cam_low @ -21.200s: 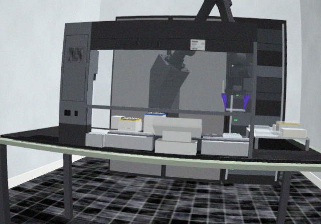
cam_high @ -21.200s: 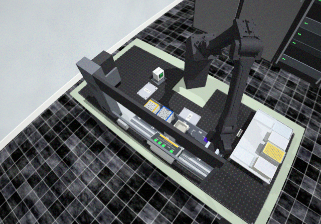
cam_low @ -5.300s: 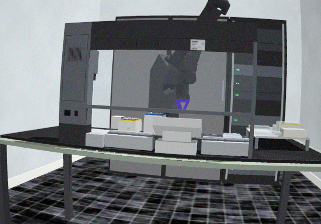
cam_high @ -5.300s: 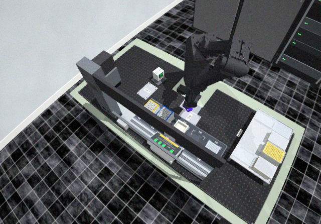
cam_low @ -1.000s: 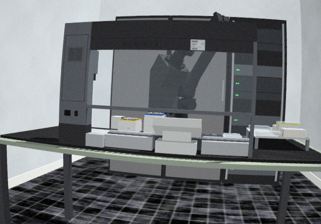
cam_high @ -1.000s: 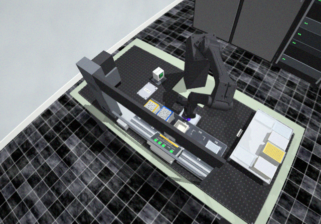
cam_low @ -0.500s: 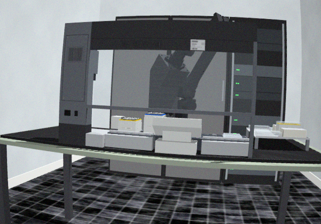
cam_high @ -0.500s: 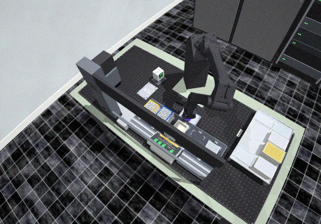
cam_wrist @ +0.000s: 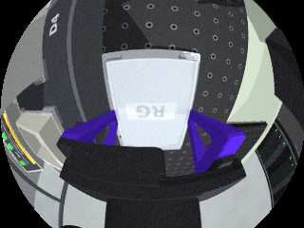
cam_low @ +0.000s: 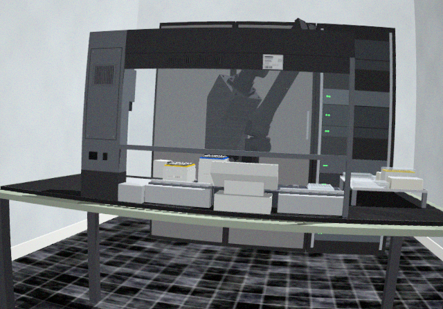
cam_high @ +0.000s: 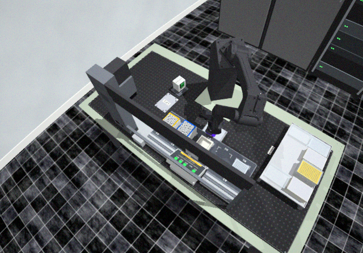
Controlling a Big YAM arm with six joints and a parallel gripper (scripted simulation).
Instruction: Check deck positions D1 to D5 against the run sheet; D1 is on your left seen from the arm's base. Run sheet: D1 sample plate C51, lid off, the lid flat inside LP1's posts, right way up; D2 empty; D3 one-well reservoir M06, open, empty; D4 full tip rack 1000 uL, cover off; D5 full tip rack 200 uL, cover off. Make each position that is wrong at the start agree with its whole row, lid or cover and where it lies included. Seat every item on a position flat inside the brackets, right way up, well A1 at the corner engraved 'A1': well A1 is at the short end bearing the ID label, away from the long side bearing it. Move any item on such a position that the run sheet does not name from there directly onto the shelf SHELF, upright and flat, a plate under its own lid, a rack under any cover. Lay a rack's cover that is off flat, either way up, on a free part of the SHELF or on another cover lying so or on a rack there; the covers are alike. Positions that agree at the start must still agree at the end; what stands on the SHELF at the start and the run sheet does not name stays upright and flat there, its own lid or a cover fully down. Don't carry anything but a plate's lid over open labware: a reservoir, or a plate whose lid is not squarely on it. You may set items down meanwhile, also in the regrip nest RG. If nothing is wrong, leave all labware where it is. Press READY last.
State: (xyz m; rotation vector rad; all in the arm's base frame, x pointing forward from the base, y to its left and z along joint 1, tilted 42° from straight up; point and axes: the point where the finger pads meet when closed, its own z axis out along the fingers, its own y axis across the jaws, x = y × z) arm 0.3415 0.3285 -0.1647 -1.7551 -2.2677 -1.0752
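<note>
The clear plate lid is right at my hand. From my hand the other things lie so: blue-rimmed tip rack 200 mm ahead, 100 mm above, 50 mm to the right; then white reservoir 150 mm ahead, 60 mm to the left, 50 mm above; then yellow-rimmed tip rack 240 mm ahead, 160 mm to the right, 80 mm above.
</note>
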